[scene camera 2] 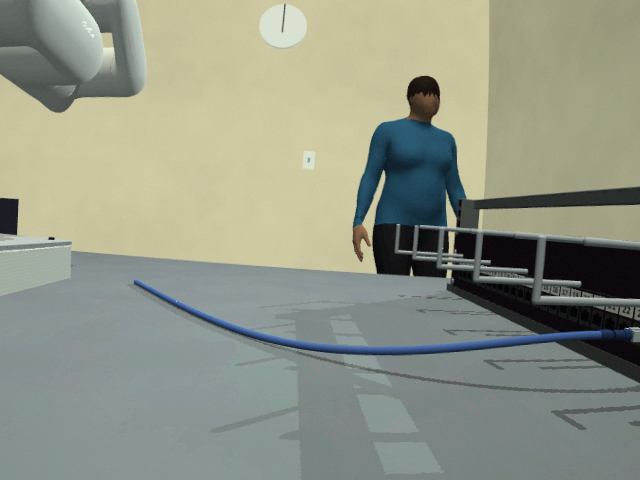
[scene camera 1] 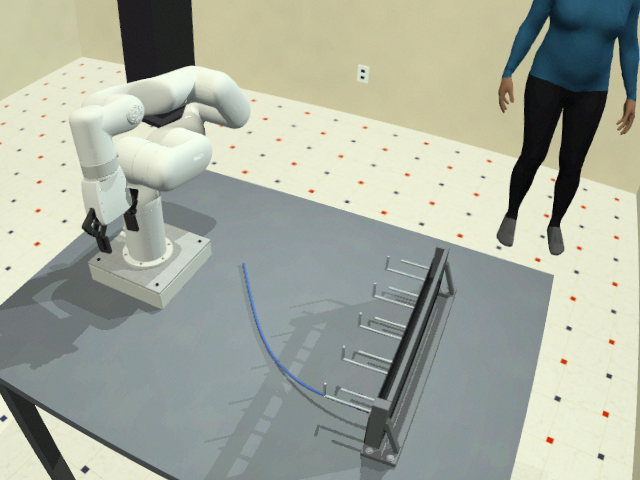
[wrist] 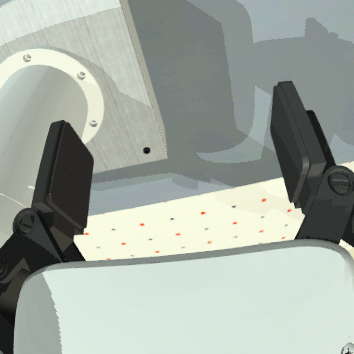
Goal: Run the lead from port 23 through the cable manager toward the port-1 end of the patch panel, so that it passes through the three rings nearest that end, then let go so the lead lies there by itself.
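Observation:
The blue lead (scene camera 1: 279, 364) (scene camera 2: 372, 350) curves from a plug near the port-23 end of the patch panel (scene camera 1: 376, 423) (scene camera 2: 568, 198) to its free end, which points toward the robot base. It passes below the nearest ring (scene camera 2: 539, 268) and lies outside the rings. The three rings nearest the port-1 end, the far ring (scene camera 1: 406, 274), the second ring (scene camera 1: 393, 301) and the third ring (scene camera 1: 380, 331), hold no lead. My gripper (scene camera 1: 119, 237) (wrist: 172, 120) is open and empty above the robot base, far from the lead. The lead does not show in the wrist view.
The robot base plate (scene camera 1: 180, 258) (wrist: 127, 120) stands on the grey table (scene camera 1: 180, 372), left of the lead. The rings' upright tips stick out from the panel toward the robot. A person (scene camera 1: 573, 51) (scene camera 2: 416, 170) stands beyond the table. A black column (scene camera 1: 155, 36) stands behind the arm.

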